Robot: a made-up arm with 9 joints.
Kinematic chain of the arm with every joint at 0, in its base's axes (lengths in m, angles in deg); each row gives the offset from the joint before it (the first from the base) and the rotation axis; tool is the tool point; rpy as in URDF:
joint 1: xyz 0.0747 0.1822 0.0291 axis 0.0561 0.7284 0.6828
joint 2: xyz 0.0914 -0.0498 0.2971 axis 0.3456 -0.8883 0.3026
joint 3: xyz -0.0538 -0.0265 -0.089 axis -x
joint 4: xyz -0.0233 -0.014 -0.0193 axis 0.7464 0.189 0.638
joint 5: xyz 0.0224 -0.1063 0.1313 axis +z
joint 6: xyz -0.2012 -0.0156 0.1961 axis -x
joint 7: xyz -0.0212 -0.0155 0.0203 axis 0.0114 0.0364 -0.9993
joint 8: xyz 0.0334 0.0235 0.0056 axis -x
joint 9: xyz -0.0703 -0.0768 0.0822 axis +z
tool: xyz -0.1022 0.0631 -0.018 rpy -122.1 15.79 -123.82
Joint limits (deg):
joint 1: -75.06..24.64
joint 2: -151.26..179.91
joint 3: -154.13..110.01
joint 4: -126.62..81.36
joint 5: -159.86..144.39
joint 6: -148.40..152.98
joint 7: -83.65..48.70
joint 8: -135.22..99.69
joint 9: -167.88..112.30
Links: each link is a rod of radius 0.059 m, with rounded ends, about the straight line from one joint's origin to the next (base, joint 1, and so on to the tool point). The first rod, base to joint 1, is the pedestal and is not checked.
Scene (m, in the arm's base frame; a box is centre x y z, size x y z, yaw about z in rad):
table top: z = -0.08
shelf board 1: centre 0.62 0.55 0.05 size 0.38 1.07 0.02 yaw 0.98
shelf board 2: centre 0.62 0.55 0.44 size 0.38 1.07 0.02 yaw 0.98
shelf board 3: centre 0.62 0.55 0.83 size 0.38 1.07 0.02 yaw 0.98
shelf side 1: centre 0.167 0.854 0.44 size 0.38 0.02 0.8 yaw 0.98
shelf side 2: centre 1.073 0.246 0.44 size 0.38 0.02 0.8 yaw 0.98
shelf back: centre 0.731 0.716 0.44 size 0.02 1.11 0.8 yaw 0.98
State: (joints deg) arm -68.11 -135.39 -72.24 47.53 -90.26 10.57 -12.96 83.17 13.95
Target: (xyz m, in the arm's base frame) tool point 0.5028 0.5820 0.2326
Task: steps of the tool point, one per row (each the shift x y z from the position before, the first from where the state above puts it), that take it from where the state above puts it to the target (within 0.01 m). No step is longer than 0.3 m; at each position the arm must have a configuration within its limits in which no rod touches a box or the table.
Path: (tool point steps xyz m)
1: 0.2450 -0.0998 0.0320
2: 0.2514 0.0073 -0.0352
3: 0.1926 0.1023 -0.0911
4: 0.0874 0.1566 -0.1195
5: -0.0300 0.1554 -0.1137
6: 0.0532 0.0658 -0.0024
7: 0.0473 0.0710 0.0007
8: 0.0433 0.0714 0.0021
9: 0.0415 0.0681 -0.0004

